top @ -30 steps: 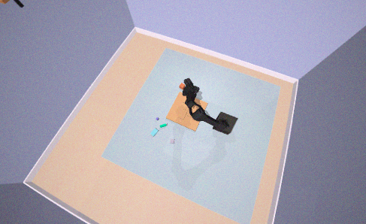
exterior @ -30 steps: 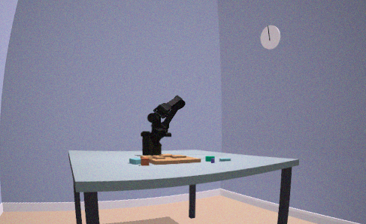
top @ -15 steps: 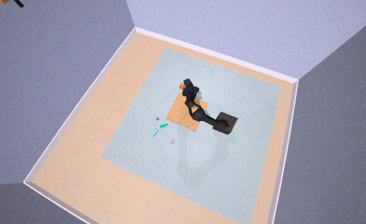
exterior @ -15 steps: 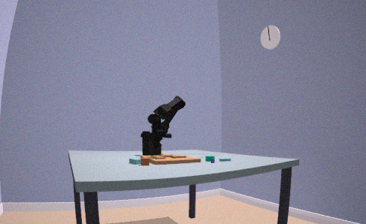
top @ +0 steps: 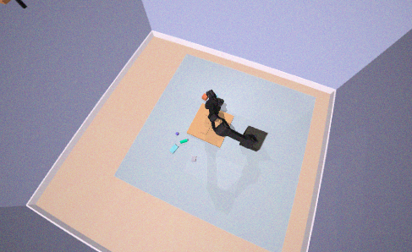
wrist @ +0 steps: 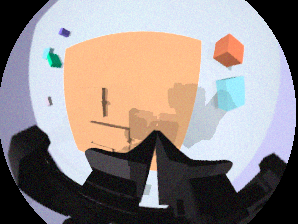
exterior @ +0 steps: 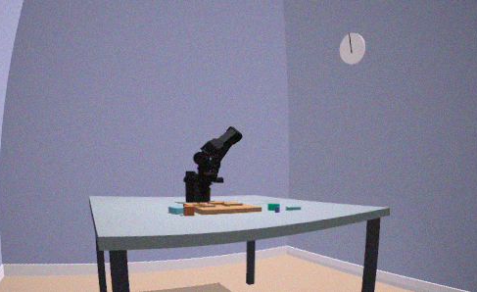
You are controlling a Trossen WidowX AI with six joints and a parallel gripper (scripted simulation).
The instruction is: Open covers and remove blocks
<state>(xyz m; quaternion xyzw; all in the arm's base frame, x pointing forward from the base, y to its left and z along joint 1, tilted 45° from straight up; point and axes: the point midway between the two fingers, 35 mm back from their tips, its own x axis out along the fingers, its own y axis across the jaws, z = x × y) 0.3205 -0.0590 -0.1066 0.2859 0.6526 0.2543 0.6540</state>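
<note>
Right now the orange block is 150 mm ahead of my gripper tip, 130 mm to the right of it and 40 mm below it. Also, from my gripper tip: small purple block 270 mm to the left, 230 mm ahead, 50 mm below; then green block 300 mm to the left, 150 mm ahead, 40 mm below; then grey block 400 mm to the left, 50 mm below, 20 mm ahead.
</note>
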